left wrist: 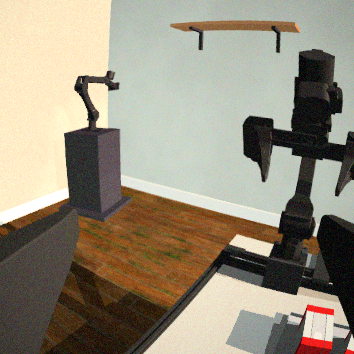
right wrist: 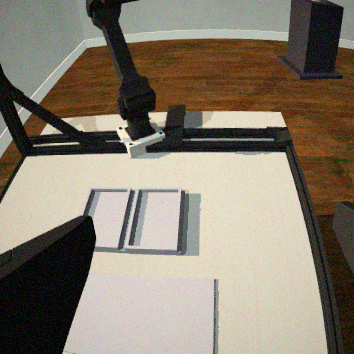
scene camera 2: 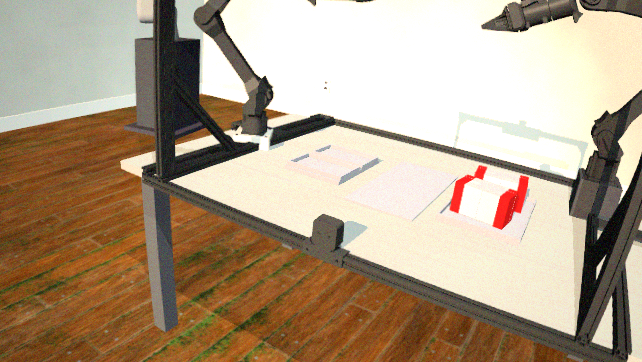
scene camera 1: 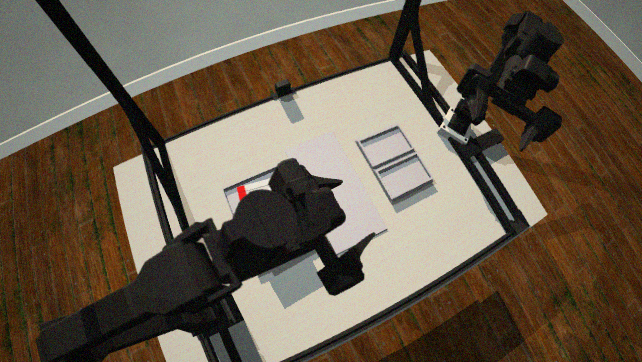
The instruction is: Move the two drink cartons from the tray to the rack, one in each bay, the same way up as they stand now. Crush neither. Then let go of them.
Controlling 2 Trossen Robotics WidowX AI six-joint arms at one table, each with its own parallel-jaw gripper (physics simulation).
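Frame: origin at the left arm's base, x back, y right, z up, level; metres.
Where they show: left gripper, between the fingertips: [left wrist: 203, 225] [scene camera 1: 498, 135]; right gripper, between the fingertips: [left wrist: 300, 186] [right wrist: 218, 222] [scene camera 2: 484, 27] [scene camera 1: 357, 207]; left arm's base, origin of its link: [right wrist: 139, 130] [scene camera 2: 253, 132] [scene camera 1: 458, 124]; right arm's base, origin of its link: [left wrist: 289, 252] [scene camera 2: 600, 178] [scene camera 1: 208, 312].
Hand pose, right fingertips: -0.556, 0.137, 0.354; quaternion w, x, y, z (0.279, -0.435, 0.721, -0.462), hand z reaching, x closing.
Each offset is from my right fingertips to the top centre of the thing, as dx, dy, dz. "*": to the spot under its first point. Level surfaces: height alone.
Two white drink cartons with red bands stand in the tray @[* +0.062, +0.258, -0.384] [scene camera 2: 460, 218] at the right of scene camera 2, the nearer carton @[* +0.028, +0.261, -0.332] [scene camera 2: 481, 197] in front of the farther carton @[* -0.028, +0.152, -0.317] [scene camera 2: 491, 174]. In scene camera 1 the right arm hides most of them; one carton's red band @[* -0.020, +0.278, -0.316] [scene camera 1: 241, 192] shows inside the tray [scene camera 1: 227, 195]. A carton @[-0.056, +0.151, -0.317] [left wrist: 317, 328] also shows in the left wrist view. The two-bay rack @[+0.325, -0.013, -0.370] [scene camera 1: 393, 161] [scene camera 2: 355, 172] [right wrist: 124, 219] is empty. My right gripper [scene camera 1: 352, 212] [left wrist: 300, 186] [right wrist: 218, 222] is open, high above the mat. My left gripper [left wrist: 203, 225] is open, raised high near its base.
A flat pale mat @[dz -0.386] [scene camera 1: 327, 154] [scene camera 2: 402, 188] [right wrist: 140, 312] lies between tray and rack. A small black block @[* +0.334, +0.401, -0.343] [scene camera 1: 283, 87] [scene camera 2: 327, 230] sits on the table's edge rail. The left arm's base [scene camera 1: 456, 126] [right wrist: 140, 140] stands behind the rack. Black frame posts rise at the table corners.
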